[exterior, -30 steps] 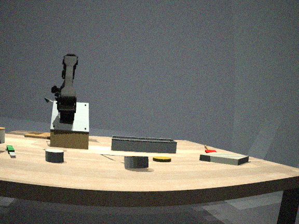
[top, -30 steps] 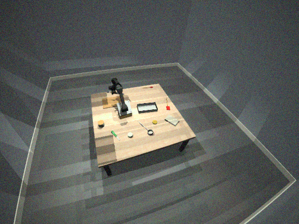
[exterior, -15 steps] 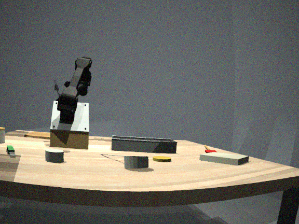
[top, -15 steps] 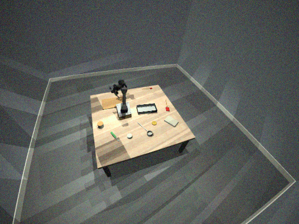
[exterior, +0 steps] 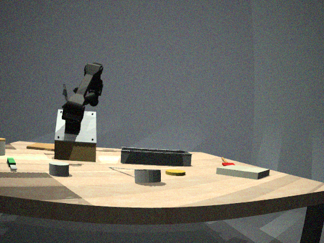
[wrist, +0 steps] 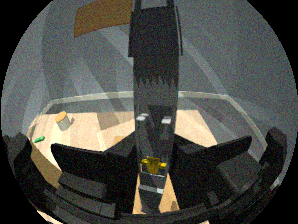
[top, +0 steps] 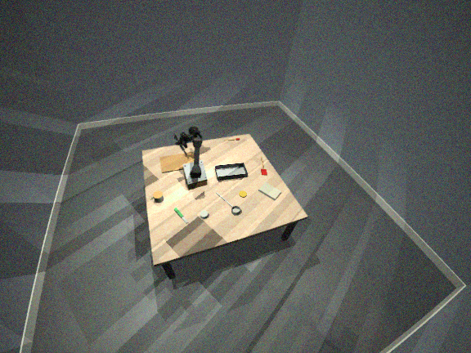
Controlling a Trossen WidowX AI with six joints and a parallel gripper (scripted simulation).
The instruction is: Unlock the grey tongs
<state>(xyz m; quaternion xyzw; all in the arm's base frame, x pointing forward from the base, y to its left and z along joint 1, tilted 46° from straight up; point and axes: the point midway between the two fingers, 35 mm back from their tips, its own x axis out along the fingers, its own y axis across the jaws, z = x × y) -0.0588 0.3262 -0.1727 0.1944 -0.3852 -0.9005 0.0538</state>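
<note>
My gripper tip is now 4 cm short of the yellow lock piece and 1 cm below it. From my gripper tip the other things lie so: wooden board (23 cm below); then roasting tin (47 cm ahead, 32 cm to the right, 21 cm below); then red-headed tool (82 cm ahead, 35 cm to the right, 23 cm below).
</note>
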